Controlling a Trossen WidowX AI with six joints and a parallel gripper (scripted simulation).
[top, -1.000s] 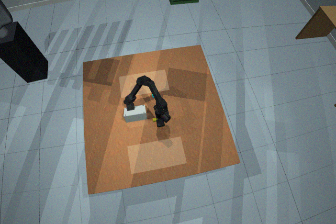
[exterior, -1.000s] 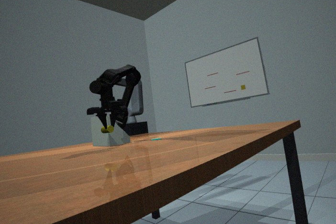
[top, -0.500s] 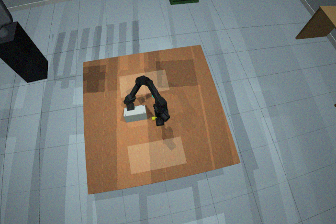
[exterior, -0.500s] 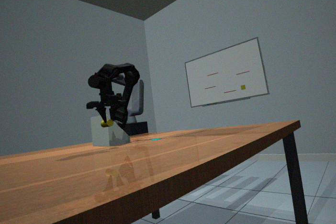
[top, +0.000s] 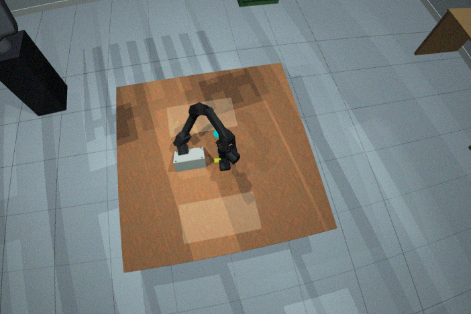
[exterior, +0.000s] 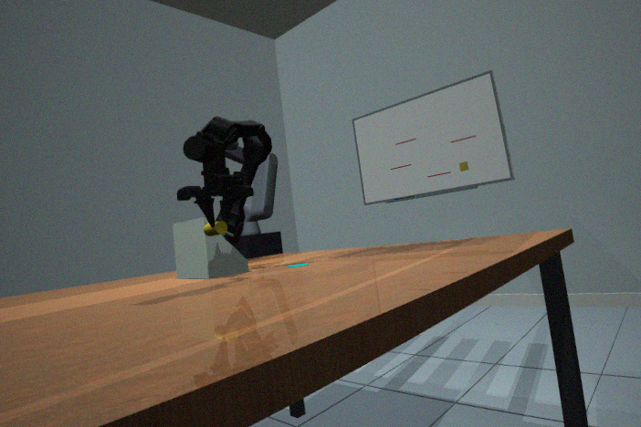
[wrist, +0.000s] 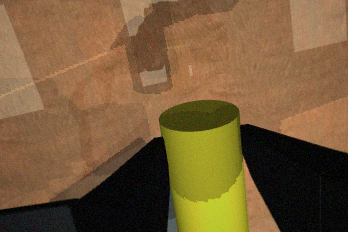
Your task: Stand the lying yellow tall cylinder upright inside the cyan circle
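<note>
Right now the cyan circle is 20 mm ahead of my gripper tip, 240 mm to the left of it and 130 mm below it. Round my gripper tip: yellow cylinder (20 mm behind).
</note>
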